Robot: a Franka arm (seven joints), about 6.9 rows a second.
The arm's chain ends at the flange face. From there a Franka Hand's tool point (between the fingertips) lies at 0.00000 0.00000 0.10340 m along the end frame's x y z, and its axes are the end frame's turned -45 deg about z.
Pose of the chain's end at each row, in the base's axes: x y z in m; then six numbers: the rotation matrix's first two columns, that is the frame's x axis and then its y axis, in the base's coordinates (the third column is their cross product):
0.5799 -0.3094 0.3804 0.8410 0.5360 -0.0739 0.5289 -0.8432 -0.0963
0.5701 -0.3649 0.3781 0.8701 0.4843 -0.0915 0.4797 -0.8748 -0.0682
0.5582 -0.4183 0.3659 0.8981 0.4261 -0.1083 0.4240 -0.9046 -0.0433
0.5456 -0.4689 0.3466 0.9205 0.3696 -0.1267 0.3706 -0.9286 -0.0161
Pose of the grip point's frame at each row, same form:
0.5681 -0.3051 0.2778 0.2207 0.9752 0.0158 0.9687 -0.2172 -0.1203
0.5584 -0.3633 0.2754 0.2761 0.9610 -0.0165 0.9545 -0.2761 -0.1129
0.5462 -0.4190 0.2632 0.3352 0.9409 -0.0460 0.9349 -0.3384 -0.1072
0.5328 -0.4722 0.2441 0.3888 0.9180 -0.0782 0.9129 -0.3953 -0.1010

